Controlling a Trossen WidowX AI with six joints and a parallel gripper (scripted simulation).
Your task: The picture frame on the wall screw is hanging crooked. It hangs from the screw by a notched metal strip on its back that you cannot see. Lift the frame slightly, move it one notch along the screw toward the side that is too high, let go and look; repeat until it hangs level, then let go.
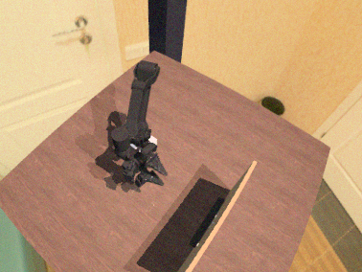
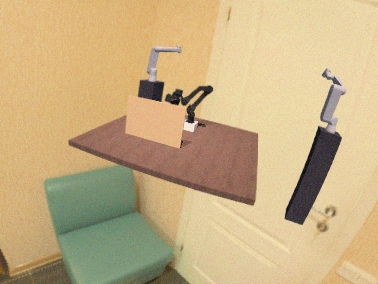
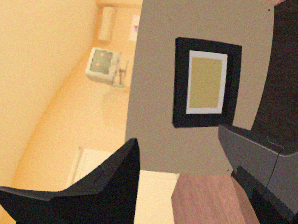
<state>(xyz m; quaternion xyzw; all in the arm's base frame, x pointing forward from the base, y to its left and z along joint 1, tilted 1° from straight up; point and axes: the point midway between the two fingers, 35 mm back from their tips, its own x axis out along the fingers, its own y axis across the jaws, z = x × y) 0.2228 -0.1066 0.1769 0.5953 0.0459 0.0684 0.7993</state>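
Right now my gripper tip is 20 cm short of the picture frame, 9 cm above it and 2 cm to the right of it. The rest, counted from my gripper tip: wall panel: 21 cm ahead, 10 cm below, 2 cm to the left.
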